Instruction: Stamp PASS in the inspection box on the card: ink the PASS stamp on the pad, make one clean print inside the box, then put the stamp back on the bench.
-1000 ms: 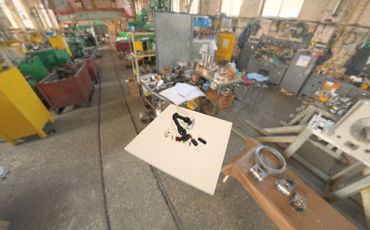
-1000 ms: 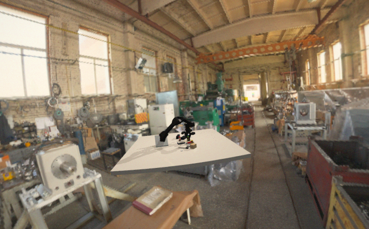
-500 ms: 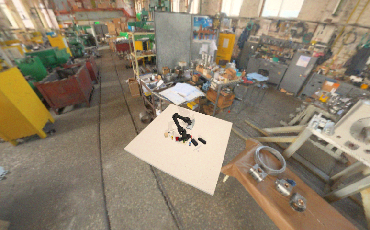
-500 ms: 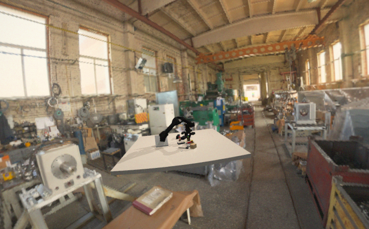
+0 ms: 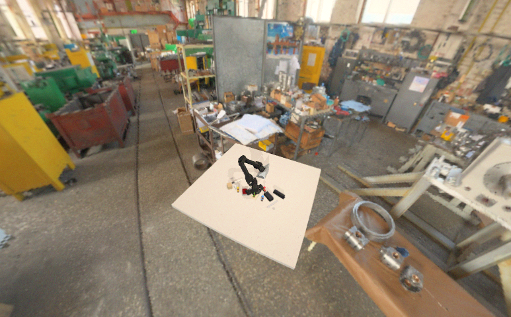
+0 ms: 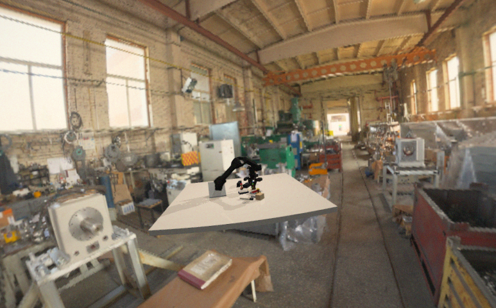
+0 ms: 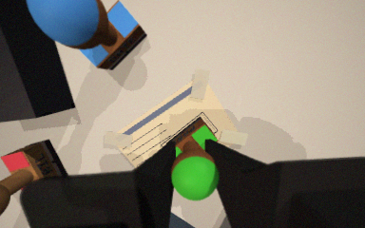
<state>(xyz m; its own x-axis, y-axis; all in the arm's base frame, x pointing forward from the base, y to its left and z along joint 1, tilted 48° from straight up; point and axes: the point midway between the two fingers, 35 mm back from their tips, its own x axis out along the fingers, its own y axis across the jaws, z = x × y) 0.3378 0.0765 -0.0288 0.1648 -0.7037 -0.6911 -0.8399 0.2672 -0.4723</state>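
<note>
The green-knobbed stamp is right at my gripper tip. Also, from my gripper tip: blue stamp-pad tin (110 mm behind, 80 mm to the right, 10 mm below); then cream card (10 mm behind, 30 mm below); then red ink pad (10 mm ahead, 120 mm to the right, 20 mm below).
</note>
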